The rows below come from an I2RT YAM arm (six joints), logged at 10 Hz.
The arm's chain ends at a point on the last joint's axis. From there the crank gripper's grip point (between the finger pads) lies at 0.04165 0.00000 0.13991 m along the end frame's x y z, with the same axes.
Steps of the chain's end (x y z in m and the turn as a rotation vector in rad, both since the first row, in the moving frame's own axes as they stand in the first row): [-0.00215, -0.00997, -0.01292, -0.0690, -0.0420, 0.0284]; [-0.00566, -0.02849, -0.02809, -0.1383, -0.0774, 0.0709]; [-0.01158, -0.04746, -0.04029, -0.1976, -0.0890, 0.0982]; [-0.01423, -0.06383, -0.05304, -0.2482, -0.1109, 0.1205]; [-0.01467, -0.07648, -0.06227, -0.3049, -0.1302, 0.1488]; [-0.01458, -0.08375, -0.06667, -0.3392, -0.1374, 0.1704]
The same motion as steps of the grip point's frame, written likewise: [-0.00821, 0.00083, -0.01167, -0.0690, -0.0420, 0.0284]; [-0.01735, -0.00646, -0.02684, -0.1383, -0.0774, 0.0709]; [-0.02563, -0.01627, -0.04029, -0.1976, -0.0890, 0.0982]; [-0.03215, -0.02503, -0.05424, -0.2482, -0.1109, 0.1205]; [-0.03643, -0.02921, -0.06551, -0.3049, -0.1302, 0.1488]; [-0.03826, -0.03132, -0.07153, -0.3392, -0.1374, 0.1704]
